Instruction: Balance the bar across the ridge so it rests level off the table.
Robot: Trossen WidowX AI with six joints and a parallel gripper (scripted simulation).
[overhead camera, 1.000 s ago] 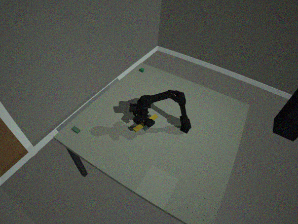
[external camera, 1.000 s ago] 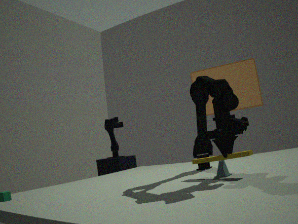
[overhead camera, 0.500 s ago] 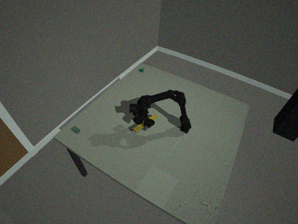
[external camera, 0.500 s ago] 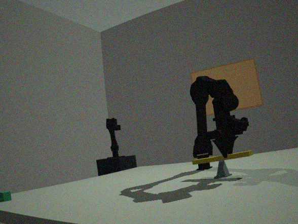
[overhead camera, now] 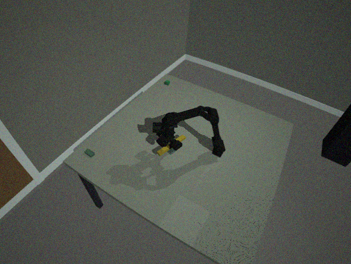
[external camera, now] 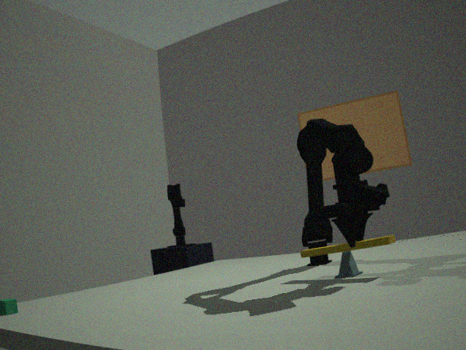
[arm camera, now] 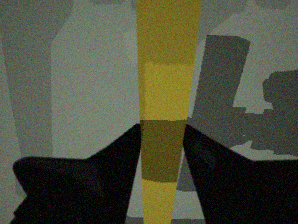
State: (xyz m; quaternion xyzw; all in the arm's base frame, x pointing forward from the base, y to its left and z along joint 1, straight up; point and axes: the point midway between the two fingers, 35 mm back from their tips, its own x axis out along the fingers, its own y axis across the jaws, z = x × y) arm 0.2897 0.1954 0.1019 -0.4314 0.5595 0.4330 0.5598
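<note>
Now: the yellow bar 30 mm to the right of my gripper tip and 10 mm behind it. From my gripper tip the other things lie so: grey-green block (450 mm ahead, 300 mm to the left, 60 mm below); green cube (700 mm to the right, 450 mm ahead, 50 mm below).
</note>
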